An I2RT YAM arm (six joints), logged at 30 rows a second.
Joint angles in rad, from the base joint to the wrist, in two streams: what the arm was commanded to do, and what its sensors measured. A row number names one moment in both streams.
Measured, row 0:
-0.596, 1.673, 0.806, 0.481, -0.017, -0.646
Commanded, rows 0 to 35:
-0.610, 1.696, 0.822, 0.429, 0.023, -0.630
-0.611, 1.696, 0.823, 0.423, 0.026, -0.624
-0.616, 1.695, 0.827, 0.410, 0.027, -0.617
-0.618, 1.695, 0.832, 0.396, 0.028, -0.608
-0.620, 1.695, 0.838, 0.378, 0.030, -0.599
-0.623, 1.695, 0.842, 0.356, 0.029, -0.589
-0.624, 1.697, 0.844, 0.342, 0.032, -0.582
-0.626, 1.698, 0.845, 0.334, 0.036, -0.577
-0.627, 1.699, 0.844, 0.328, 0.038, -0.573
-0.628, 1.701, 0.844, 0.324, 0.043, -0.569
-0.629, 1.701, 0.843, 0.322, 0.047, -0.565
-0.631, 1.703, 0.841, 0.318, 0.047, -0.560
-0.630, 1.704, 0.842, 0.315, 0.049, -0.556
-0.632, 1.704, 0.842, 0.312, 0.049, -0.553
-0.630, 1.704, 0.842, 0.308, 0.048, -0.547
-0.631, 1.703, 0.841, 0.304, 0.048, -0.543
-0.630, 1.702, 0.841, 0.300, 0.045, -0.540
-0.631, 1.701, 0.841, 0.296, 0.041, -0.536
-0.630, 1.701, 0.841, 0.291, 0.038, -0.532
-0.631, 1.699, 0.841, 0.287, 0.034, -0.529
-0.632, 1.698, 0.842, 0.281, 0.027, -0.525
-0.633, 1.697, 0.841, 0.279, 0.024, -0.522
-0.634, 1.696, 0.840, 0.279, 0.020, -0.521
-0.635, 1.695, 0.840, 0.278, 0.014, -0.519
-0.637, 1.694, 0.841, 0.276, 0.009, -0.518
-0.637, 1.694, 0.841, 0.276, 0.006, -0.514
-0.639, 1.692, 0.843, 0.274, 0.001, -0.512
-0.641, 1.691, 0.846, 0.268, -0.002, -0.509
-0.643, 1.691, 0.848, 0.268, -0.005, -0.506
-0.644, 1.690, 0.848, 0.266, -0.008, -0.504
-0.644, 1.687, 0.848, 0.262, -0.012, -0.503
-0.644, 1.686, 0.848, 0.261, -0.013, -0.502
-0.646, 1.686, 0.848, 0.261, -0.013, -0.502
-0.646, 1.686, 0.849, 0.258, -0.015, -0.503
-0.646, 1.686, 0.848, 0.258, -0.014, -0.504
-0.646, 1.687, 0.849, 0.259, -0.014, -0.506
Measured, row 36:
-0.629, 1.672, 0.854, 0.384, -0.023, -0.537
